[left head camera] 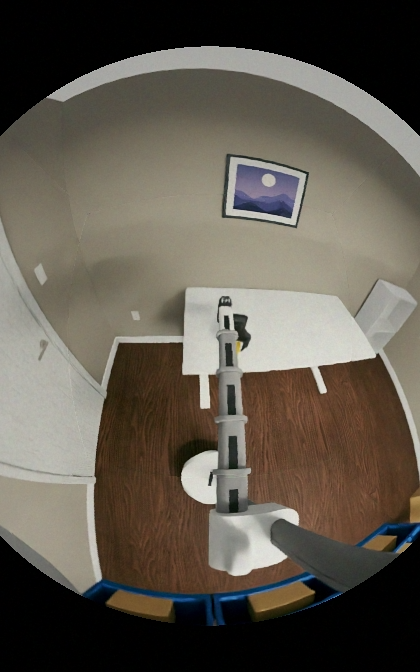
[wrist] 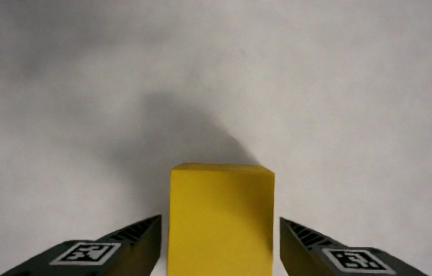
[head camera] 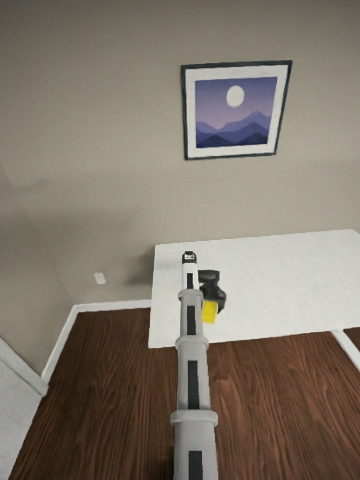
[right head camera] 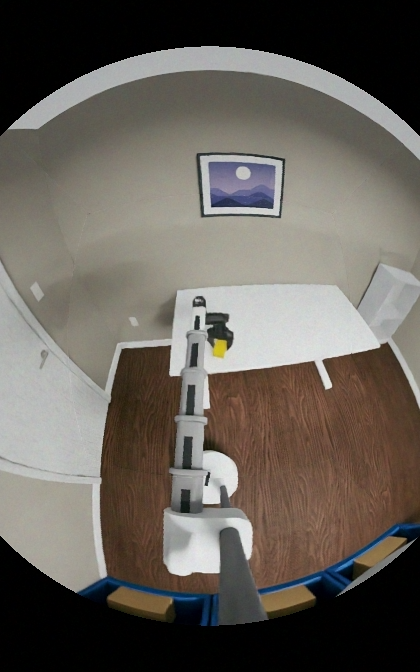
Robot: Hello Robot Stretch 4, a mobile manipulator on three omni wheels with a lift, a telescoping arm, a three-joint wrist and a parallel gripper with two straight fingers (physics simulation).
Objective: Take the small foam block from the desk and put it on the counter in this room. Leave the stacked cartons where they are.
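Frame: origin at the robot's base, x ahead, y right, z down, level; centimetres.
Where they show: gripper, fingertip midpoint: (wrist: 220,235) (head camera: 209,311) (right head camera: 220,347); robot's base at its link origin: (left head camera: 209,475) (right head camera: 209,475).
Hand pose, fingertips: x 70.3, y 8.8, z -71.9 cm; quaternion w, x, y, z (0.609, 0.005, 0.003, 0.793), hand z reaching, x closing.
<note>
Things, the pixels of their top centre, and the offset from my fingertips. "spot": a spot on its surface instead. Level surfaces: height alone.
- small yellow foam block at its top centre: (wrist: 220,250) (head camera: 209,309) (right head camera: 219,345) (left head camera: 234,346) dx -0.2, dy -0.1, dz -1.8 cm
- white desk at its surface level: dz +2.7 cm
- white door at a spot on its surface: (left head camera: 45,410) spot: dx -50.8, dy -108.2, dz +4.3 cm
The small yellow foam block (head camera: 210,312) (left head camera: 238,346) (right head camera: 219,349) (wrist: 221,230) is at the white desk (head camera: 285,280) (left head camera: 300,325) (right head camera: 295,320), near its left end. In the wrist view it stands at the bottom middle, over the pale desk top, with a shadow behind it. My gripper (wrist: 220,235) is open, with one finger on each side of the block and a narrow gap at each side. The arm hides part of the block in the left head view. The counter does not show in a way I can make out. A brown carton (left head camera: 415,505) shows at the right edge of the left head view.
My extended arm reaches over the floor and the desk. A white bookshelf (left head camera: 372,302) (right head camera: 400,275) stands right of the desk. Blue shelving (left head camera: 216,607) (right head camera: 215,607) with brown boxes (left head camera: 140,605) (right head camera: 140,603) is at the bottom. A white door (left head camera: 45,410) (right head camera: 50,410) is at the left.
</note>
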